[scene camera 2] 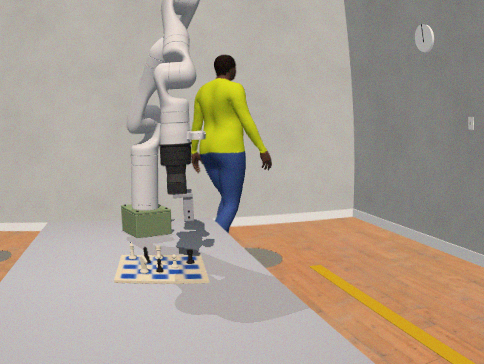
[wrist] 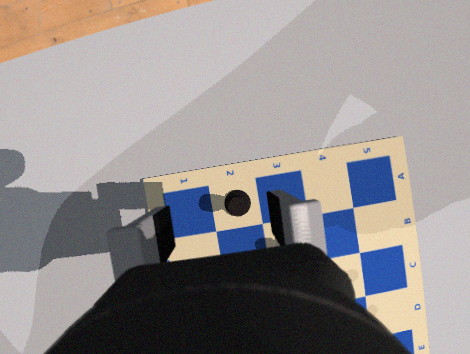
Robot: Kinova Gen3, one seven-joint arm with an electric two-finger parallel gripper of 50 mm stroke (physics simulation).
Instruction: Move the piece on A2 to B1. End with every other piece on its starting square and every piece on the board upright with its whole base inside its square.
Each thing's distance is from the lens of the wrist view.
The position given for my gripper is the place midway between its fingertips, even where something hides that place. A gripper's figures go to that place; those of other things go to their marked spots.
my gripper (wrist: 220, 219): 0.19 m
chessboard (wrist: 364, 188): 0.32 m
